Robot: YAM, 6 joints.
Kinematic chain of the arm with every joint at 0, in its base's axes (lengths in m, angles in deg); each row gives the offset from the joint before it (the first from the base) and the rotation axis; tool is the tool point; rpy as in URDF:
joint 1: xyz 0 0 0.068 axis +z
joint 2: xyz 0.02 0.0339 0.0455 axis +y
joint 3: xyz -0.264 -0.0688 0 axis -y
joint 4: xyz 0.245 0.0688 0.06 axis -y
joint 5: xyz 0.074 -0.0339 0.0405 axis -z
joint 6: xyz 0.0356 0 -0.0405 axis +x
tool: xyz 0 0 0 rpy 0 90 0
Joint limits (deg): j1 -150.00..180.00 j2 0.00..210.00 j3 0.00..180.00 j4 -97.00..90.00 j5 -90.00..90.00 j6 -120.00..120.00
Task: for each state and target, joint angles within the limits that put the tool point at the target. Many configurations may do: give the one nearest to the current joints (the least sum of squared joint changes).
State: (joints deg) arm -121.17 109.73 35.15 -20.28 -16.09 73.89
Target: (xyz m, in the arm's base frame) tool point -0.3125 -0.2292 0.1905
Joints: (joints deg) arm -144.99 103.47 66.09 -9.05 -13.67 73.89
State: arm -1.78 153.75 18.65 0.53 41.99 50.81
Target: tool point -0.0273 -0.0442 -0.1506
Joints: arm 25.94 202.56 38.28 7.98 51.35 50.81
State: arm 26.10 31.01 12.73 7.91 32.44 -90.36
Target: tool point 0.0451 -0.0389 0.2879
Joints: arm -10.22 0.00 20.56 -0.24 58.27 -90.36
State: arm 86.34 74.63 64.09 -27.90 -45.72 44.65
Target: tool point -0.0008 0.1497 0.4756
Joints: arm 80.45 50.96 76.52 -27.18 -46.07 44.65
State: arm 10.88 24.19 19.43 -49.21 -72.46 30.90
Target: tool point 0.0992 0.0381 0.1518
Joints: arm 3.09 38.99 14.08 -38.93 -66.73 30.90
